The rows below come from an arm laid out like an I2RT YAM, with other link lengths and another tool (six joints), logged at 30 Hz.
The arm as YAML. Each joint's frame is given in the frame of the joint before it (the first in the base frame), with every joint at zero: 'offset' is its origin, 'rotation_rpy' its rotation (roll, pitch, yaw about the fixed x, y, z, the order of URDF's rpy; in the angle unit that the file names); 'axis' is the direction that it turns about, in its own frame. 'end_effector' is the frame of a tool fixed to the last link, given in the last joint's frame.
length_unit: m
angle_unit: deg
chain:
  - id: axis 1
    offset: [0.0, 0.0, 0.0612]
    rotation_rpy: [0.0, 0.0, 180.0]
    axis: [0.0, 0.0, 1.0]
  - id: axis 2
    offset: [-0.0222, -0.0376, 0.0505]
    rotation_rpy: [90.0, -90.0, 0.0]
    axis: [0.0, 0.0, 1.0]
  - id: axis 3
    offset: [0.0, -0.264, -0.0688]
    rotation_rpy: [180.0, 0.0, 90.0]
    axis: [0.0, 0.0, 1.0]
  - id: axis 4
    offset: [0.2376, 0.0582, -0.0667]
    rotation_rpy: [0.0, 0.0, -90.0]
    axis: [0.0, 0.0, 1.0]
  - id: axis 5
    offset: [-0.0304, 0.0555, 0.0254]
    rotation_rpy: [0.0, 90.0, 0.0]
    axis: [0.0, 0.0, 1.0]
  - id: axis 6
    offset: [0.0, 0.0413, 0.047]
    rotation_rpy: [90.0, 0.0, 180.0]
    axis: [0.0, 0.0, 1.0]
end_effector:
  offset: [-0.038, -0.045, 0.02]
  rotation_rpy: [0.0, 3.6, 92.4]
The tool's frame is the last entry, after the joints.
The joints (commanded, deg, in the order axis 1, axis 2, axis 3, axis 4, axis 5, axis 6), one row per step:
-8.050 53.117 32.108 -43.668 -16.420 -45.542
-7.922 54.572 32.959 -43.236 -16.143 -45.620
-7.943 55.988 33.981 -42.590 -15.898 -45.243
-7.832 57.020 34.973 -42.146 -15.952 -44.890
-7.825 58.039 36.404 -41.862 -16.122 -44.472
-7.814 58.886 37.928 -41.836 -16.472 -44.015
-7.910 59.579 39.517 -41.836 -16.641 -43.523
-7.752 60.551 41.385 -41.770 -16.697 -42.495
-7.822 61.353 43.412 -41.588 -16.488 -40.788
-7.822 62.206 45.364 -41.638 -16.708 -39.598
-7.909 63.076 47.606 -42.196 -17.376 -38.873
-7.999 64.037 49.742 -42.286 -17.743 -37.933
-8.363 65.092 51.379 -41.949 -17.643 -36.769
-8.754 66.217 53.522 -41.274 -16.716 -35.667
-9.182 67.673 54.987 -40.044 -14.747 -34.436
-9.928 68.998 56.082 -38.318 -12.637 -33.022
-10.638 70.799 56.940 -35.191 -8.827 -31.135
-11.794 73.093 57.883 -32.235 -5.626 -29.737
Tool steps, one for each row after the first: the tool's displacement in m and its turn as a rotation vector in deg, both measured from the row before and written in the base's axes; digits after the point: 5 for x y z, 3 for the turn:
0.00465 -0.00054 0.00095 -0.259 0.188 0.078
0.00596 -0.00110 0.00206 -0.087 -0.137 -0.453
0.00474 -0.00035 0.00289 0.151 -0.331 -0.172
0.00558 -0.00066 0.00504 0.248 -0.620 -0.279
0.00503 -0.00044 0.00593 0.427 -0.639 -0.222
0.00504 -0.00090 0.00641 0.262 -0.799 -0.435
0.00645 -0.00049 0.00722 0.425 -0.732 -0.680
0.00747 -0.00164 0.00859 0.500 -0.996 -1.594
0.00621 -0.00089 0.00817 0.672 -0.808 -0.864
0.00530 -0.00067 0.00943 0.842 -0.724 -0.322
0.00626 -0.00111 0.00876 0.676 -0.904 -0.643
0.00703 -0.00264 0.00586 0.449 -0.636 -1.340
0.00881 -0.00373 0.00768 -0.353 -1.330 -1.786
0.01034 -0.00514 0.00261 -1.003 -0.758 -2.554
0.01055 -0.00696 0.00167 -0.997 -1.010 -3.128
0.01464 -0.00969 -0.00086 -2.035 -1.492 -4.575
0.01504 -0.01188 -0.00215 -1.714 -1.117 -4.322

